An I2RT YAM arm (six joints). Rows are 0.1 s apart.
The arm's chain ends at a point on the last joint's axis. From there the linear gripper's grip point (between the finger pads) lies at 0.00 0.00 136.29 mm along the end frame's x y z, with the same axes.
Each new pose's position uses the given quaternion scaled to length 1; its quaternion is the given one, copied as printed.
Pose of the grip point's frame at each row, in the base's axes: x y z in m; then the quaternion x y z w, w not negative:
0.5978 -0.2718 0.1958 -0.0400 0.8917 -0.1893 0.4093
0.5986 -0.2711 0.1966 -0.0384 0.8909 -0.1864 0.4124
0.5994 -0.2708 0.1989 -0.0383 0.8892 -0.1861 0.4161
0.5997 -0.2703 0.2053 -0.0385 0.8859 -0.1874 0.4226
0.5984 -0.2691 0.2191 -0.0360 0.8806 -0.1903 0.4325
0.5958 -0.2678 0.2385 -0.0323 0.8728 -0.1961 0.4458
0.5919 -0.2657 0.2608 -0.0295 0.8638 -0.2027 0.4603
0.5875 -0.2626 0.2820 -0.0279 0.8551 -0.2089 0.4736
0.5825 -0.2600 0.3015 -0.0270 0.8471 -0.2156 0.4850
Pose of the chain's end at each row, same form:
0.4963 -0.2303 0.2767 -0.0400 0.8917 -0.1893 0.4093
0.4965 -0.2302 0.2771 -0.0384 0.8909 -0.1864 0.4124
0.4966 -0.2300 0.2786 -0.0383 0.8892 -0.1861 0.4161
0.4957 -0.2295 0.2833 -0.0385 0.8859 -0.1874 0.4226
0.4927 -0.2277 0.2945 -0.0360 0.8806 -0.1903 0.4325
0.4880 -0.2251 0.3101 -0.0323 0.8728 -0.1961 0.4458
0.4819 -0.2217 0.3281 -0.0295 0.8638 -0.2027 0.4603
0.4755 -0.2175 0.3452 -0.0279 0.8551 -0.2089 0.4736
0.4689 -0.2138 0.3610 -0.0270 0.8471 -0.2156 0.4850

